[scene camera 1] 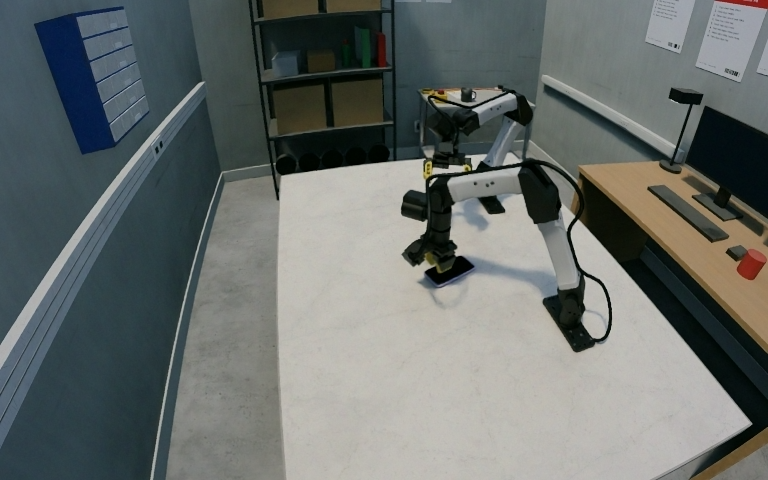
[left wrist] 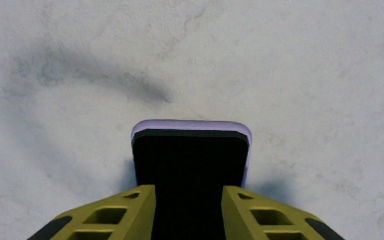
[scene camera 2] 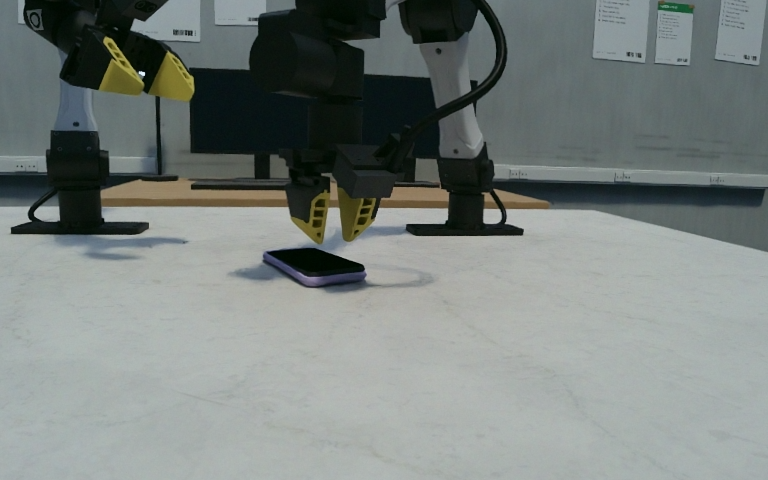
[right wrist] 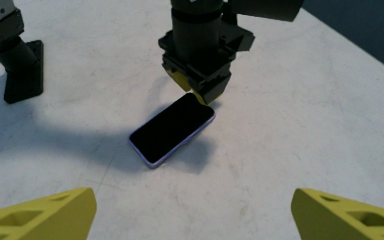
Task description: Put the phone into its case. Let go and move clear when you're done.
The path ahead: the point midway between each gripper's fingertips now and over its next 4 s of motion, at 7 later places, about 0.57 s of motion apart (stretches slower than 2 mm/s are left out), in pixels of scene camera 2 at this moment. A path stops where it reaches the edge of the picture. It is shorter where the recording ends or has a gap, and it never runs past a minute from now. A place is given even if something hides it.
My left gripper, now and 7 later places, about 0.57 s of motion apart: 333,242; 333,258; 331,266; 330,270; 333,263; 333,251; 318,235; 315,241
My right gripper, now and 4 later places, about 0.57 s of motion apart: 168,94; 166,96; 167,109; 171,105; 185,89
